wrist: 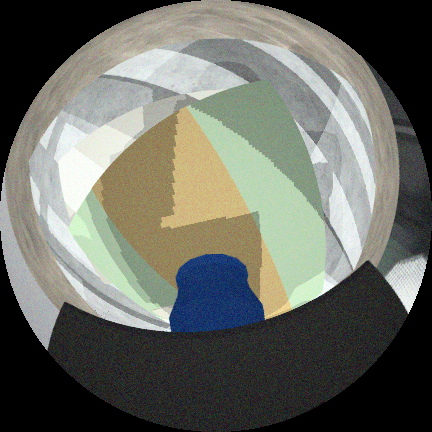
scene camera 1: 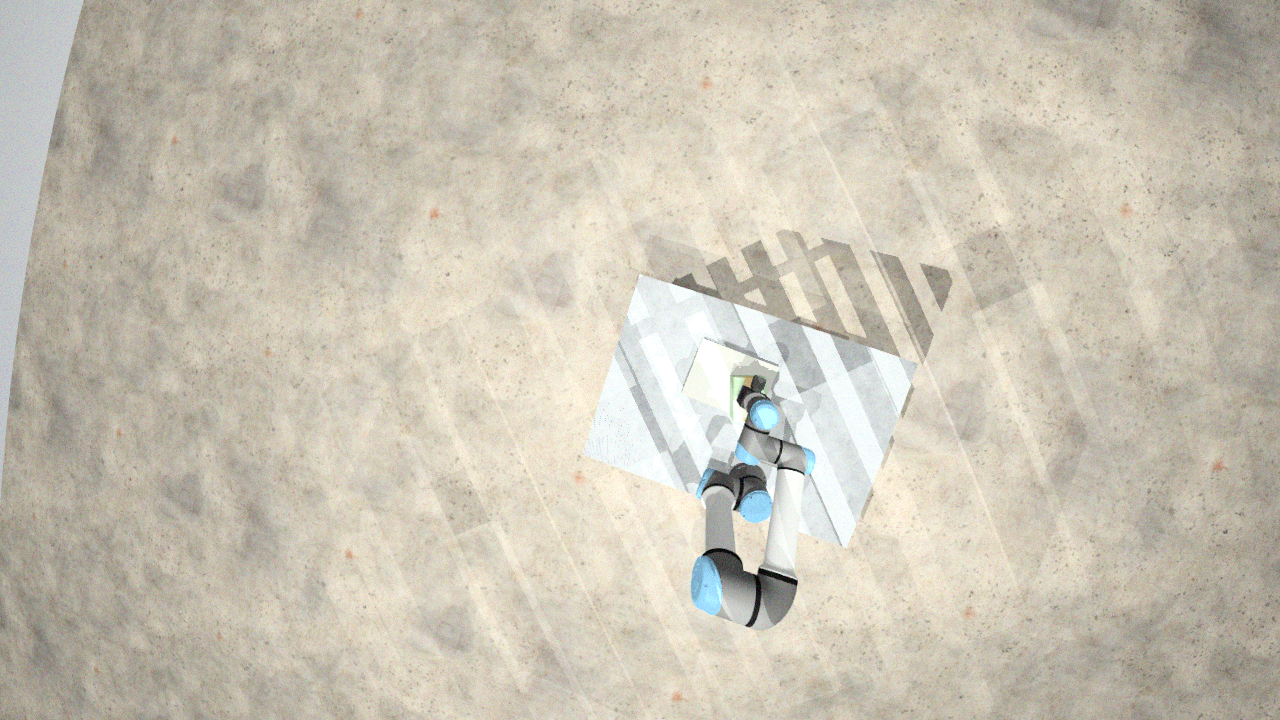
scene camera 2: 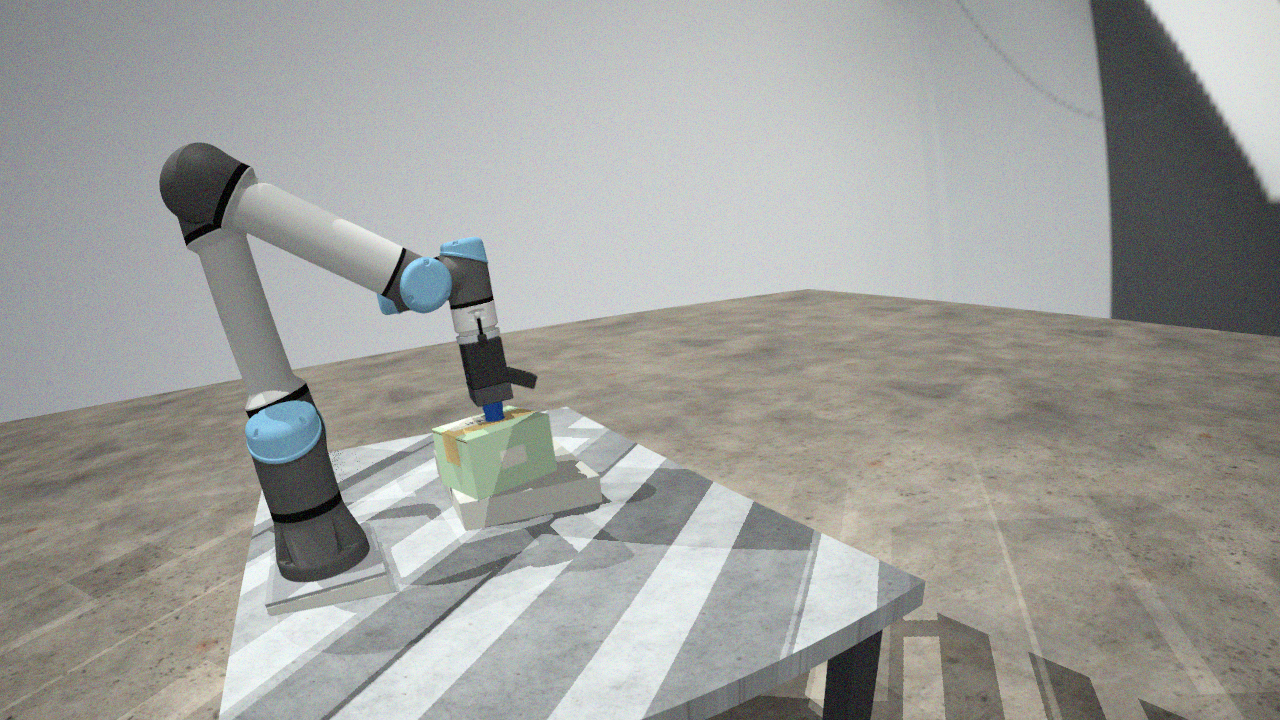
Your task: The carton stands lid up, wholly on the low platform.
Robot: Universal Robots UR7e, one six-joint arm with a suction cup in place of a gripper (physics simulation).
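Places are measured from the arm's base along level axes (x ahead, y left, z up), in centimetres.
Where they show: hand at its tool point: [wrist: 209,262] [scene camera 2: 497,425]; arm's base at its link origin: [scene camera 1: 746,479] [scene camera 2: 324,558].
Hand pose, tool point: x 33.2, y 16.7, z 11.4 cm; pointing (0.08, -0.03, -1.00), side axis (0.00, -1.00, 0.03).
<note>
Each offset is from my tool point to the top centre of the thing. "spot": to the spot under its first point. Level surfaces: height alone.
The pale green carton @[dx -1.4, dy -1.2, dz +1.4 cm] [scene camera 2: 497,456] [wrist: 257,160] [scene camera 1: 737,389] stands upright with its taped brown lid strip @[spot: dx +4.4, dy -0.1, dz +1.3 cm] [wrist: 193,181] facing up. Its underside meets the top of the low white platform @[dx +1.8, dy +6.6, dz -9.0 cm] [scene camera 2: 546,497] [scene camera 1: 709,372] [wrist: 82,173], toward the platform's far right part. I cannot tell whether its whole footprint lies within the platform's edges. My blue suction cup [scene camera 2: 493,412] [wrist: 215,289] presses straight down on the lid near the tape and is attached to the carton. In the overhead view the wrist hides most of the carton.
The platform lies on a grey-and-white striped table @[dz -13.8 cm] [scene camera 2: 645,617] [scene camera 1: 626,420]. The arm's base [scene camera 2: 313,537] stands at the table's left corner. The table's edges drop to a brown floor [scene camera 2: 1029,429] on all sides.
</note>
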